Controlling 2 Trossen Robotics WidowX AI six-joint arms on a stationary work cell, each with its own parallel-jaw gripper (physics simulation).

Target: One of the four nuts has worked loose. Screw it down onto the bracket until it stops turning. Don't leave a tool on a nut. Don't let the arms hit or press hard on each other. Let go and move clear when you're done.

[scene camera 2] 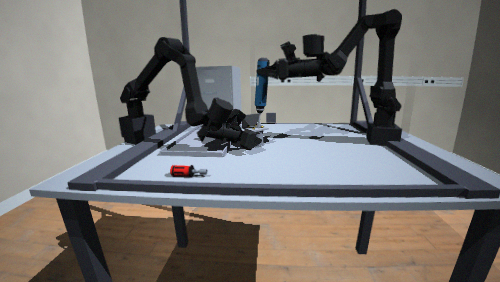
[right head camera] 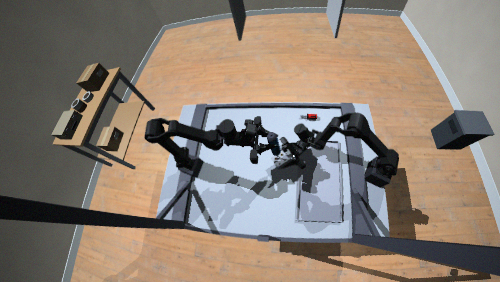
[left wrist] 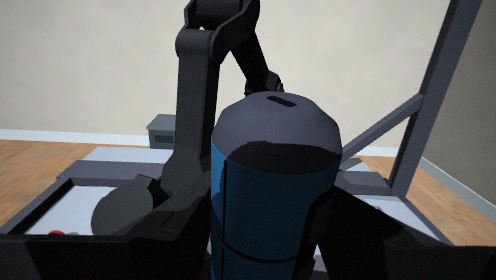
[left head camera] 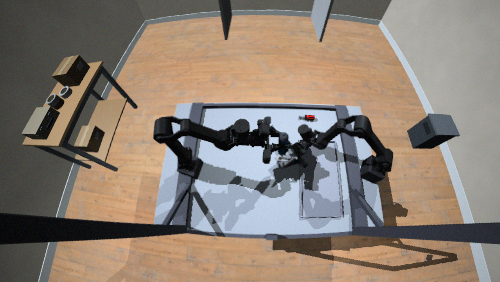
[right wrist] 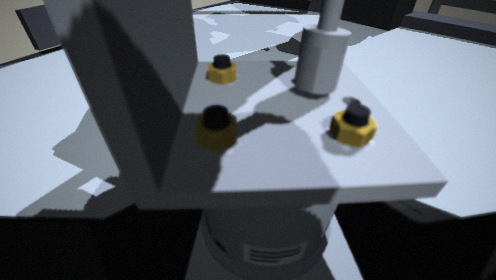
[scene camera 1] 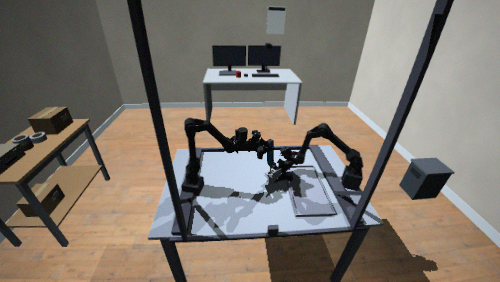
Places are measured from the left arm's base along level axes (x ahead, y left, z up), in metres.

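Where they show: left gripper, fingertip midpoint: (scene camera 2: 256, 71) (right head camera: 278, 140) (left wrist: 261, 182) (left head camera: 288, 140) (scene camera 1: 273, 146); right gripper, fingertip midpoint: (scene camera 2: 257, 138) (right head camera: 279, 163) (left head camera: 281, 162) (right wrist: 266, 175) (scene camera 1: 271, 179); left arm's base, link origin: (scene camera 2: 384, 125) (right head camera: 188, 163) (left head camera: 188, 164) (scene camera 1: 192, 180); right arm's base, link origin: (scene camera 2: 136, 116) (right head camera: 383, 169) (left head camera: 378, 166) (scene camera 1: 354, 171).
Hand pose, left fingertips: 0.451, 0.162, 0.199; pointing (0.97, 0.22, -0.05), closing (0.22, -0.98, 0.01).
Note:
Things, the pixels of their centre, and the offset from my left fingertips, as dx, dy, dz. "spot": a spot on its surface instead.
- blue nut driver, body centre: (scene camera 2: 261, 93) (right head camera: 275, 148) (left head camera: 282, 148) (scene camera 1: 270, 157) -0.014, -0.004, -0.076
- bracket plate, surface spot: (right wrist: 280, 165) spot: +0.031, +0.014, -0.198
- round grey base, body centre: (right wrist: 270, 165) (scene camera 2: 255, 135) +0.011, -0.006, -0.227
- red driver, body centre: (scene camera 2: 189, 171) (right head camera: 308, 116) (left head camera: 306, 117) +0.096, +0.304, -0.249
- shallow tray, surface spot: (left head camera: 321, 216) (scene camera 1: 315, 213) spot: +0.262, -0.238, -0.248
My left gripper (left wrist: 261, 182) (scene camera 2: 265, 71) is shut on the handle of a blue nut driver (left wrist: 255, 200) (scene camera 2: 261, 90), held upright. Its grey socket (right wrist: 322, 60) stands over one corner of the bracket plate (right wrist: 280, 165); any nut beneath is hidden, so I cannot tell its height. Three yellow nuts on dark studs show in the right wrist view: back left (right wrist: 222, 75), front left (right wrist: 216, 135) and front right (right wrist: 354, 130). My right gripper (right wrist: 268, 237) is shut on the round grey base (right wrist: 270, 225) under the plate; the fingers partly hide it.
A red driver (scene camera 2: 181, 171) (left head camera: 310, 117) (right head camera: 312, 116) lies on the table in front of my right arm in scene camera 2. A shallow tray (left head camera: 321, 217) (scene camera 1: 315, 215) lies by my right arm. The bracket's upright wall (right wrist: 130, 90) rises at the left. The arms' ends are close together.

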